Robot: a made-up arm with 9 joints.
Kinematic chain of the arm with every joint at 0, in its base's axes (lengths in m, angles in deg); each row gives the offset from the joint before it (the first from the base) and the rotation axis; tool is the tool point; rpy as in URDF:
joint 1: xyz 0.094 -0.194 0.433 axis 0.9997 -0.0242 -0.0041
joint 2: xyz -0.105 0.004 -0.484 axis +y
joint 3: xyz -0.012 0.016 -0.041 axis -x
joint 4: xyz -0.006 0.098 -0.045 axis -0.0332 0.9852 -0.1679
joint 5: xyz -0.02 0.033 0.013 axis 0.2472 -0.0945 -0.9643
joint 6: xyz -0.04 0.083 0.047 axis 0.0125 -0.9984 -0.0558
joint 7: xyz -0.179 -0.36 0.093 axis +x
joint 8: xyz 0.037 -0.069 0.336 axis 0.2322 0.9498 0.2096
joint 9: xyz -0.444 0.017 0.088 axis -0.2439 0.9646 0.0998
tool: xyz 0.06 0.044 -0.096 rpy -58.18 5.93 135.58
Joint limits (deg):
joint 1: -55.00..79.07
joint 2: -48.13..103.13
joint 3: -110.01..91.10
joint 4: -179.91..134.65
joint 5: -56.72..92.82
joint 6: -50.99..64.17
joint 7: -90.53..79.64
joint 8: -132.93..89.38
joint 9: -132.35..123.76
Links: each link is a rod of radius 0.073 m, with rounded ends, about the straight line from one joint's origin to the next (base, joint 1, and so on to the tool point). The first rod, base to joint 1, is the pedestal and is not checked.
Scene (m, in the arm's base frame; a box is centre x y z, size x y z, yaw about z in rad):
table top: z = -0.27
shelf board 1: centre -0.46 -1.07 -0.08 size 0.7 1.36 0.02 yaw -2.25
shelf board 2: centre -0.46 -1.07 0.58 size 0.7 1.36 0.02 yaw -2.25
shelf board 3: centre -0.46 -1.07 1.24 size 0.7 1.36 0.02 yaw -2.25
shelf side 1: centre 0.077 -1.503 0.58 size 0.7 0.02 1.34 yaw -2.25
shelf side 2: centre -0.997 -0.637 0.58 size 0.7 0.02 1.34 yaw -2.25
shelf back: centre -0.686 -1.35 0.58 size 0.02 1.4 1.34 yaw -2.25
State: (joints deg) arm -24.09 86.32 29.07 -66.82 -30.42 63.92 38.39 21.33 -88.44
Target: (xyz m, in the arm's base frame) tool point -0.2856 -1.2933 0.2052
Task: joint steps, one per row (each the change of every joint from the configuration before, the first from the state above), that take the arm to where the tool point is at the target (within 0.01 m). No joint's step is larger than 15 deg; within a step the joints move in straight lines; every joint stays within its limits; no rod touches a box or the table.
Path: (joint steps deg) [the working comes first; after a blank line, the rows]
Joints at the target: -27.45 77.65 20.69 -85.03 -10.32 64.17 41.18 20.88 -96.94
Straight joint move there: clear.

1: -1.68 -4.34 -4.19 -9.10 10.05 0.13 1.40 -0.23 -4.25
2: -1.68 -4.33 -4.19 -9.11 10.05 0.12 1.39 -0.22 -4.25

